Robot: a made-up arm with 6 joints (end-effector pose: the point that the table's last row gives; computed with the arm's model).
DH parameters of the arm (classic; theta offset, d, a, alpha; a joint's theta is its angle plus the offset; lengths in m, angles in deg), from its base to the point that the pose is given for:
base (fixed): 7.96 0 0.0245 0
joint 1: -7.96 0.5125 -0.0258 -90
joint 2: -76.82 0 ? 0
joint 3: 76.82 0.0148 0.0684 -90
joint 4: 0 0.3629 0.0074 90
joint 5: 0 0.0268 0.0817 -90
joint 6: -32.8 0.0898 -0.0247 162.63
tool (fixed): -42.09 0.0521 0 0
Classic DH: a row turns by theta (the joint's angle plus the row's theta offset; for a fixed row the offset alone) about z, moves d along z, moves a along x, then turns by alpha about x.
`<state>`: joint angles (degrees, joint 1 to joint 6).
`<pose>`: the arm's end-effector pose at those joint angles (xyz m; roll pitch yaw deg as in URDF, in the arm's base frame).
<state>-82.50 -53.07 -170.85 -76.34 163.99 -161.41</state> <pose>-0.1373 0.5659 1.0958 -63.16 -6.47 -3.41</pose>
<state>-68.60 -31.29 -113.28 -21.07 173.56 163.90</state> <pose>0.0564 -0.0526 1.1887 -2.38 -39.48 94.44</pose>
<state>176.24 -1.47 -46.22 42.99 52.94 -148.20</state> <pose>-0.4602 0.0390 0.7135 -32.31 -39.99 -63.09</pose>
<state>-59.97 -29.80 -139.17 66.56 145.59 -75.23</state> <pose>0.0379 0.1490 1.3161 -39.83 -31.03 80.77</pose>
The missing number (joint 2, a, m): 0.4503
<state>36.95 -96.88 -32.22 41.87 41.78 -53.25</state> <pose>-0.1290 -0.1144 0.9081 -152.11 -68.48 -156.67</pose>
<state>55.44 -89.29 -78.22 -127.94 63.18 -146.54</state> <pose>-0.2257 -0.3182 1.0954 -147.69 54.94 -9.20</pose>
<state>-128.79 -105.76 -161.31 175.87 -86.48 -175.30</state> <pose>0.4714 0.5817 0.4892 162.93 12.99 62.79</pose>
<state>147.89 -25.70 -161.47 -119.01 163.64 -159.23</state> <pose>0.3027 -0.0671 1.2912 -24.75 -3.16 -179.25</pose>
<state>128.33 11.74 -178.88 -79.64 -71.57 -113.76</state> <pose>-0.1371 0.0646 1.2185 97.23 1.86 122.58</pose>
